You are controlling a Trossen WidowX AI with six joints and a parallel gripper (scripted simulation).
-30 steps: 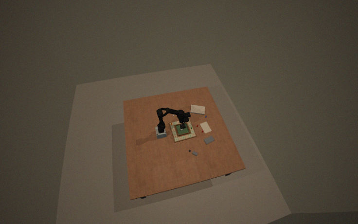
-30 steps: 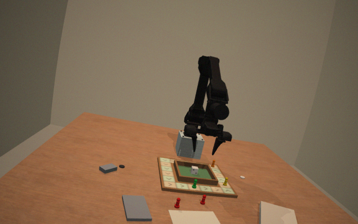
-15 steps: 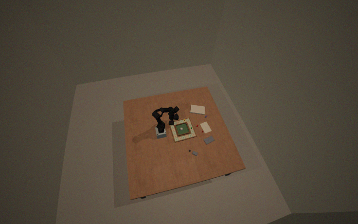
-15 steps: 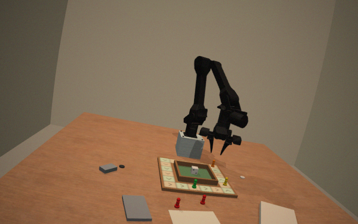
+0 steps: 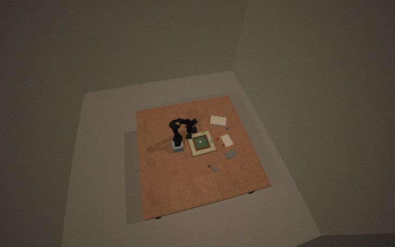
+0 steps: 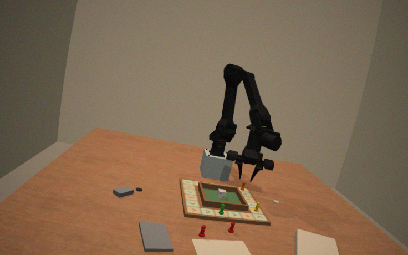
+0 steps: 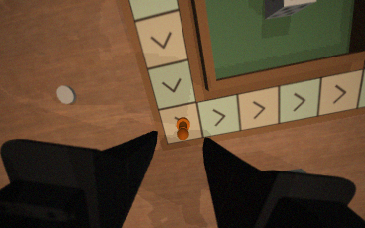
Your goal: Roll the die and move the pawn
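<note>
The orange pawn is 30 mm below my gripper tip. Also, from my gripper tip: green tray 120 mm ahead, 100 mm to the right, 50 mm below; white die 100 mm ahead, 100 mm to the right, 30 mm below; white disc 50 mm ahead, 130 mm to the left, 50 mm below.
</note>
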